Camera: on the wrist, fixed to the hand. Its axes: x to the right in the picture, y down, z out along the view.
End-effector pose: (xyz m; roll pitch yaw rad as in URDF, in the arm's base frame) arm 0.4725 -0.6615 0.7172 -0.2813 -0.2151 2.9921
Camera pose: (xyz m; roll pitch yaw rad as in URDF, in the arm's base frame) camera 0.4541 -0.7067 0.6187 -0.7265 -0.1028 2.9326
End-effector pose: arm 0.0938 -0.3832 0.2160 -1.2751 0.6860 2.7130
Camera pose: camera 0.1782 -0.3593 0.1498 -1.8340 0.6908 2.5490
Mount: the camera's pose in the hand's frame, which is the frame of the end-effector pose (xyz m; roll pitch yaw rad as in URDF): -0.0098 0.0730 -0.0816 -0.4562 0.1240 -0.0260
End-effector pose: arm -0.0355 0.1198 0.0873 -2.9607 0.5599 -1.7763
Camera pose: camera -0.1258 0.1107 0.1494 2.8695 0.4333 -1.7729
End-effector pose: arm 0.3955 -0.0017 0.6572 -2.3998 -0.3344 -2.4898
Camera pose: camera 0.3396 0.0927 0.6642 -2.8273 -0.4425 -2.5613
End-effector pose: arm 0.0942 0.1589 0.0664 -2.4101 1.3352 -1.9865
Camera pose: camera -0.0091 0.1943 0.0787 -3.0427 1.2199 -2.1721
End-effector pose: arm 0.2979 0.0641 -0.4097 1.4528 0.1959 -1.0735
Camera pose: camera 0.3779 0.1045 -0.3461 1.0246 0.2346 -0.9500
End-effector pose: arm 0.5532 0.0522 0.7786 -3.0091 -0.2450 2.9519
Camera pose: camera 0.5952 0.1288 0.8453 2.8165 -0.3713 2.9618
